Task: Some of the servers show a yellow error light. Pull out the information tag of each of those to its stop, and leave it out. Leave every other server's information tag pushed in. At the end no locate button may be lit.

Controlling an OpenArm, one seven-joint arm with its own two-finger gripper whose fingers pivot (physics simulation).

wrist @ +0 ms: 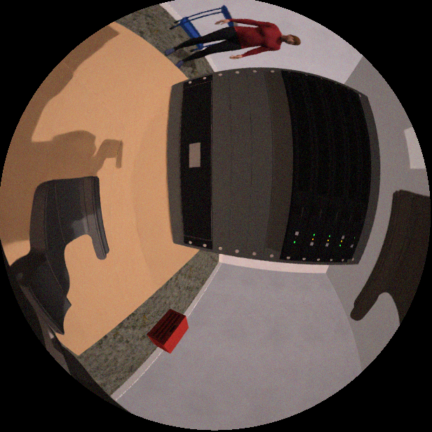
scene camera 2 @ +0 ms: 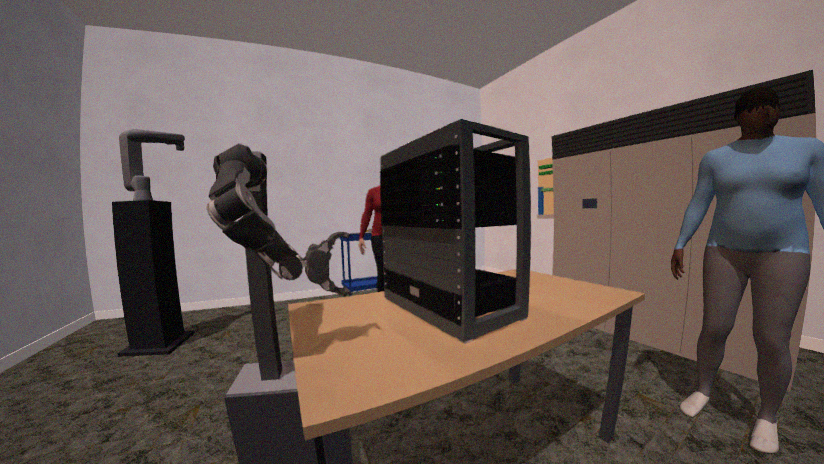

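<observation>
The black servers (scene camera 2: 406,190) (wrist: 325,160) sit stacked in the upper part of a dark rack (scene camera 2: 467,230) (wrist: 173,165). In the wrist view the rack appears turned on its side. Small green and yellow lights show near one end of the server fronts. Yellow lights show on three neighbouring servers: one light (wrist: 313,239), a second light (wrist: 328,240) and a third light (wrist: 341,241). The information tags and locate buttons are too small to judge. My gripper (scene camera 2: 348,263) (wrist: 202,242) is open and empty, in front of the rack and apart from it.
The rack stands on a wooden table (scene camera 2: 369,386) (wrist: 145,115). A person in red (scene camera 2: 373,213) (wrist: 257,37) and a blue cart (scene camera 2: 360,283) are behind. A person in light blue (scene camera 2: 755,195) stands at right. A red box (wrist: 175,337) lies beyond the table. Another arm (scene camera 2: 131,155) stands on a black pedestal.
</observation>
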